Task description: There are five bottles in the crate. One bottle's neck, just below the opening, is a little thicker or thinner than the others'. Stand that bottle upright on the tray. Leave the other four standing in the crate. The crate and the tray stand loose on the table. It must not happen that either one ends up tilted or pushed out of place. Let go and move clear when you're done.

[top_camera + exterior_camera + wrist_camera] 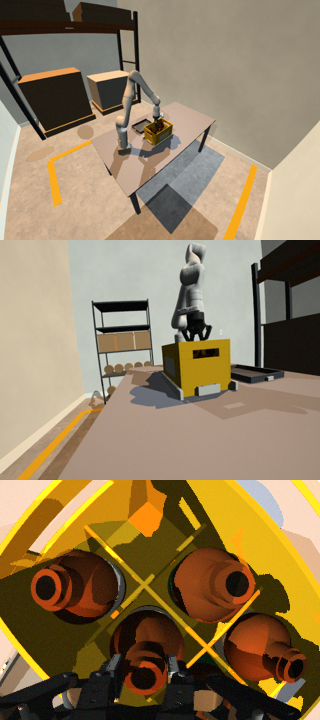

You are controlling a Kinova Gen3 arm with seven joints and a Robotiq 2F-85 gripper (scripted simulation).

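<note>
My gripper is now 4 cm to the left of the yellow crate and 7 cm above it. Also, from my hand: dark tray 25 cm to the left, 14 cm below; brown bottle 9 cm behind, 8 cm to the right, 7 cm below.
</note>
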